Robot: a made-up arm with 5 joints.
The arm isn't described. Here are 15 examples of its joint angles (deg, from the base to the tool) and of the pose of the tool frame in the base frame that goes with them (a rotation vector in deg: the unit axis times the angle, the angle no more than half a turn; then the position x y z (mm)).
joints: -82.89 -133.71 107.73 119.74 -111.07
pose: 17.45 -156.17 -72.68 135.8 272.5 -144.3
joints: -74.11 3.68 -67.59 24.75 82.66
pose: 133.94 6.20 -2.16 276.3 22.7 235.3
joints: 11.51 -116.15 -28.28 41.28 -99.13
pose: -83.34 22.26 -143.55 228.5 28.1 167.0
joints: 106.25 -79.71 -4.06 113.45 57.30
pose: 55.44 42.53 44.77 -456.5 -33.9 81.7
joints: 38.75 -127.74 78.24 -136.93 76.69
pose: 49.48 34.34 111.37 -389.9 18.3 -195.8
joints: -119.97 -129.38 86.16 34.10 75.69
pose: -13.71 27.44 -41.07 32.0 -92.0 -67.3
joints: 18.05 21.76 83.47 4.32 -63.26
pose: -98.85 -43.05 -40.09 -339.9 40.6 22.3
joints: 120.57 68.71 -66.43 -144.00 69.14
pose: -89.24 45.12 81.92 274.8 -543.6 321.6
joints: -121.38 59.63 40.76 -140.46 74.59
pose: -19.73 15.50 -88.91 -63.0 -285.3 -149.8
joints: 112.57 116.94 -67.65 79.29 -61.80
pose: 18.65 -95.99 -81.65 -140.1 23.3 -5.4
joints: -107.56 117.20 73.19 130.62 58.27
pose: -29.80 44.14 -30.42 -254.0 -326.3 30.0
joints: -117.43 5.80 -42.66 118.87 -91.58
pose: -31.60 -70.02 95.23 71.0 -481.8 428.8
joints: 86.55 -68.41 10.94 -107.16 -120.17
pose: 26.82 -18.73 -131.77 -397.3 -130.6 596.7
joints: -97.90 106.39 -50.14 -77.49 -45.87
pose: 56.12 148.92 -0.02 36.5 -573.1 -95.9
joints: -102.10 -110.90 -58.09 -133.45 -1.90
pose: 126.78 -62.99 53.82 475.4 332.4 -9.8
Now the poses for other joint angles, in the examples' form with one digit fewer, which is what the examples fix.
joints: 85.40 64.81 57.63 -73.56 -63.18
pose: -79.6 28.0 3.8 8 8 571
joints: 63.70 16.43 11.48 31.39 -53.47
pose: -93.1 -82.6 -63.3 -430 -70 -61
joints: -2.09 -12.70 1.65 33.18 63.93
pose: -48.5 -66.9 156.1 112 86 -159
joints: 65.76 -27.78 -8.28 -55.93 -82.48
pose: -15.0 -31.6 -89.6 -464 44 392
